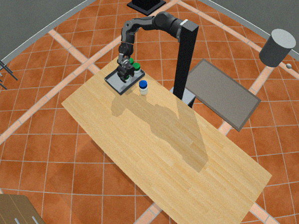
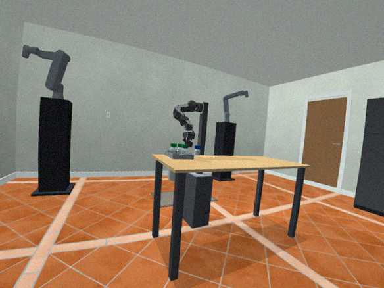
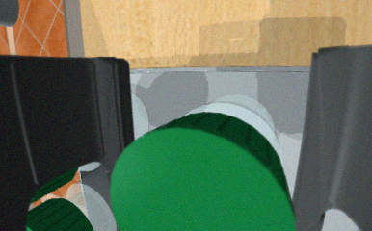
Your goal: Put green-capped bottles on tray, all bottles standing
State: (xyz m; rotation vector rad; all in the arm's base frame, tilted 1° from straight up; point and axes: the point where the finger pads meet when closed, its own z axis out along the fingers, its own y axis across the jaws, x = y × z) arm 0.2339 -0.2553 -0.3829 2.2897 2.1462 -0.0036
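Right now my hand is 8 cm above the tray, 6 cm to the left of it and 2 cm past it. Round my hand: blue-capped bottle 12 cm to the left, 5 cm below, 3 cm behind.
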